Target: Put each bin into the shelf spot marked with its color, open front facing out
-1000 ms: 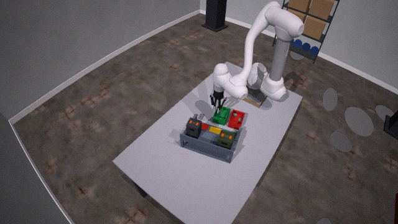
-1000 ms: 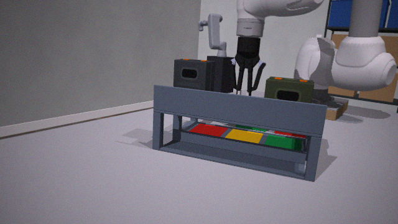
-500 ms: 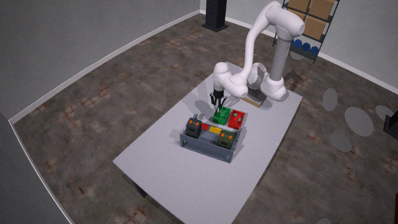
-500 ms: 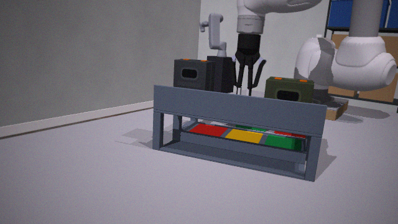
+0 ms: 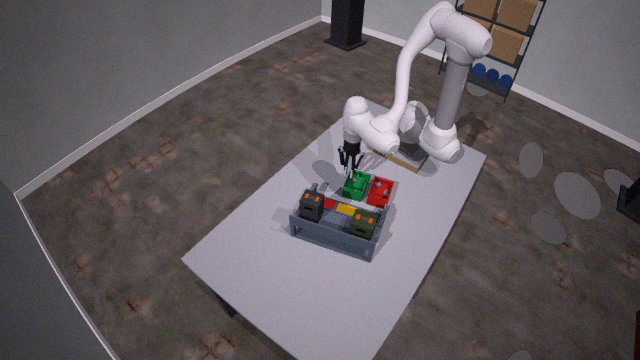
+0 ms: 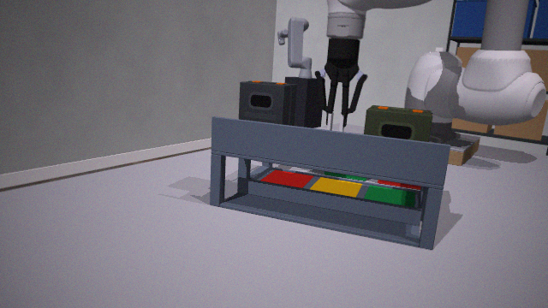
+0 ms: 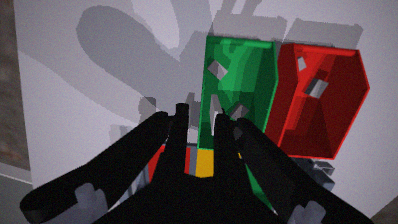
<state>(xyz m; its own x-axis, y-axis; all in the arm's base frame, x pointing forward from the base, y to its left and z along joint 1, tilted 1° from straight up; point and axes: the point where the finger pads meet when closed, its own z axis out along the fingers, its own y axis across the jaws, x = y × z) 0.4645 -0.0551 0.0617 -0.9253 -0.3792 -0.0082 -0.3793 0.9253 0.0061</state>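
My gripper is now 7 cm past the red bin, 16 cm to the right of it and 7 cm above it. The rest, counted from my hand: olive box 23 cm ahead, 27 cm to the left, 4 cm above; then green bin 2 cm behind, 4 cm to the left, 7 cm below; then dark grey box 31 cm ahead, 5 cm to the left, 5 cm above.
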